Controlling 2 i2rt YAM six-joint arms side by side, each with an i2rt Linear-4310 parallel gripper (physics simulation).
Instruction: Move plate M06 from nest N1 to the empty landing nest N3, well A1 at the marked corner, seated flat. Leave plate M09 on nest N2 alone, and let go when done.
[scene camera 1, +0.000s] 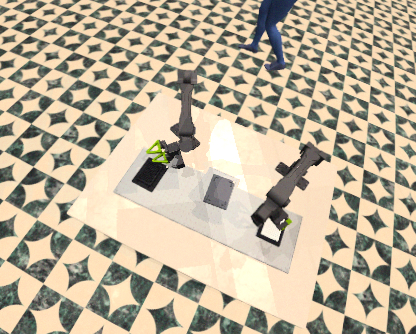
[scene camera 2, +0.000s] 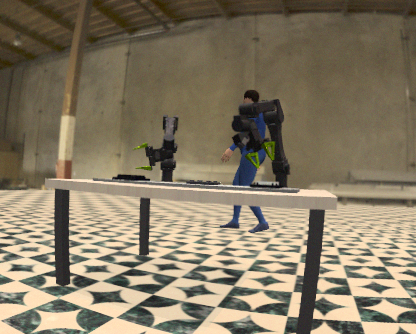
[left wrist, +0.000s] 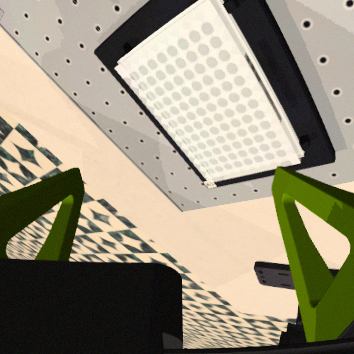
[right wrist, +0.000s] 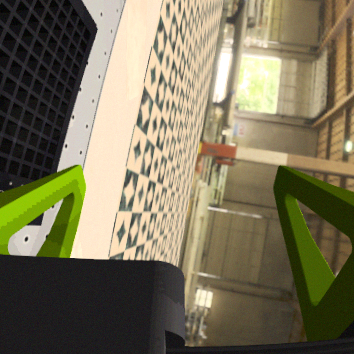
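A white well plate (scene camera 1: 272, 231) (scene camera 2: 267, 184) (left wrist: 200, 95) sits in a black nest (scene camera 1: 259, 234) (left wrist: 310, 125). A black gridded plate (scene camera 1: 150, 174) (scene camera 2: 131, 177) (right wrist: 35, 90) is at the left in both scene views. Between them is a flat dark grey nest (scene camera 1: 220, 191) (scene camera 2: 203, 182) with no plate on it. Plate and nest names are not readable. My left gripper (scene camera 2: 263, 161) (left wrist: 177, 177) is open and empty, above the white plate; its arm partly hides it in scene camera 1. My right gripper (scene camera 1: 152, 154) (scene camera 2: 135, 158) (right wrist: 179, 175) is open and empty, above and beside the black plate.
The nests stand on a perforated grey board (scene camera 1: 185, 210) (left wrist: 100, 95) on a pale table (scene camera 1: 125, 225) (scene camera 2: 250, 196). A person in blue (scene camera 1: 272, 30) (scene camera 2: 245, 170) stands behind the table. A column (scene camera 2: 75, 90) rises at the left in scene camera 2.
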